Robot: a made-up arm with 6 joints.
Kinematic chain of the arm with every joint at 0, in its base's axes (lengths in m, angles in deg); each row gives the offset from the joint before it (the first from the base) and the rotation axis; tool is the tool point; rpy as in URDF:
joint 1: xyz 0 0 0.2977 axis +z
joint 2: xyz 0 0 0 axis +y
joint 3: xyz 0.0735 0 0.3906 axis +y
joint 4: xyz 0.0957 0 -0.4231 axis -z
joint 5: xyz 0 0 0 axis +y
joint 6: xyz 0.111 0 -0.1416 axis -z
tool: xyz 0 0 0 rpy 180 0 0
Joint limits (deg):
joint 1: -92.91..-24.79
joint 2: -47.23..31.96
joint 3: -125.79..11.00
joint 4: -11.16..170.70
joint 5: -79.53..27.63
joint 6: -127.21..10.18
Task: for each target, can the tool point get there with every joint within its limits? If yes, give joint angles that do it. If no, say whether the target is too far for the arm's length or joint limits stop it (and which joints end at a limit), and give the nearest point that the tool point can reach.
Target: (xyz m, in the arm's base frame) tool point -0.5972 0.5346 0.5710
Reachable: no: joint limits stop it (at a limit: joint 2, joint 3, joint 5) | nearest point -0.3344 0.2993 0.9851 | short by 0.544 m
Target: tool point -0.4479 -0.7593 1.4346
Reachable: no: too far | nearest point -0.1310 -0.5310 1.0793 | short by 0.528 m
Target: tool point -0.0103 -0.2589 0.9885
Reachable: yes | joints -67.60 -39.85 -86.04 122.47 -7.35 -66.73
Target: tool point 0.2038 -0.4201 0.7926
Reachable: yes | joints -56.13 -25.31 -73.71 139.11 4.64 -48.85
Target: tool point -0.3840 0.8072 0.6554
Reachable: no: joint limits stop it (at a limit: joint 2, joint 3, joint 5) | nearest point -0.1928 0.4052 0.9851 | short by 0.554 m
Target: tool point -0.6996 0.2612 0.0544
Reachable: no: joint limits stop it (at a limit: joint 1, joint 2, joint 3) | nearest point -0.1633 0.0212 0.1782 | short by 0.600 m
